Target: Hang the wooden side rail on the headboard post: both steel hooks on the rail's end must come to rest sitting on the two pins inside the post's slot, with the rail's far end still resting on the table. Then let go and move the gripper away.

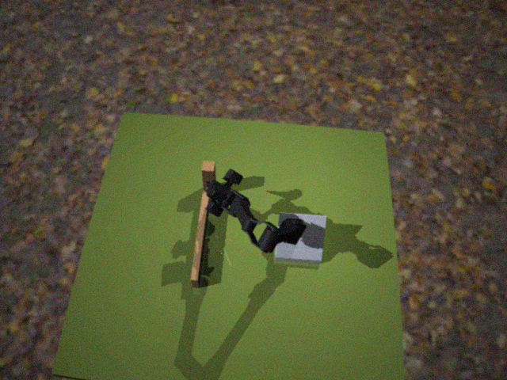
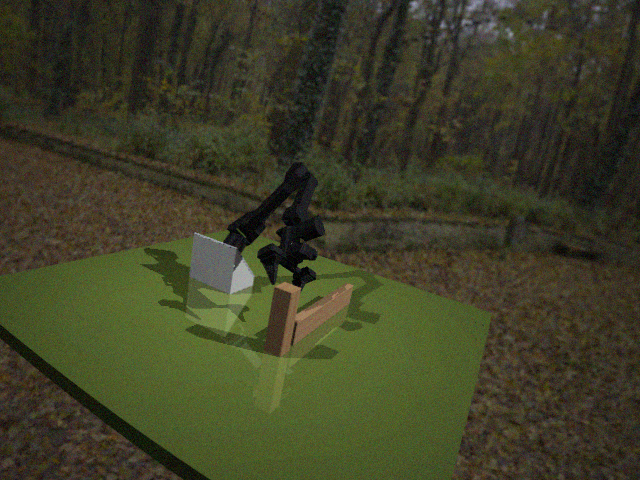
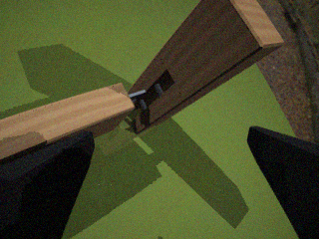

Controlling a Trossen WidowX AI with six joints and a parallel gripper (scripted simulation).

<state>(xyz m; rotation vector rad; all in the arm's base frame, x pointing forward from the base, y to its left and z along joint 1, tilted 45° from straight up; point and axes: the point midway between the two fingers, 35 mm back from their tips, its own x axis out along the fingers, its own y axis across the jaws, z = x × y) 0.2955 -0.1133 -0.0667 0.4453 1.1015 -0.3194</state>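
Right now the wooden headboard post is 70 mm to the right of my gripper tip, 40 mm below it and 40 mm ahead of it.
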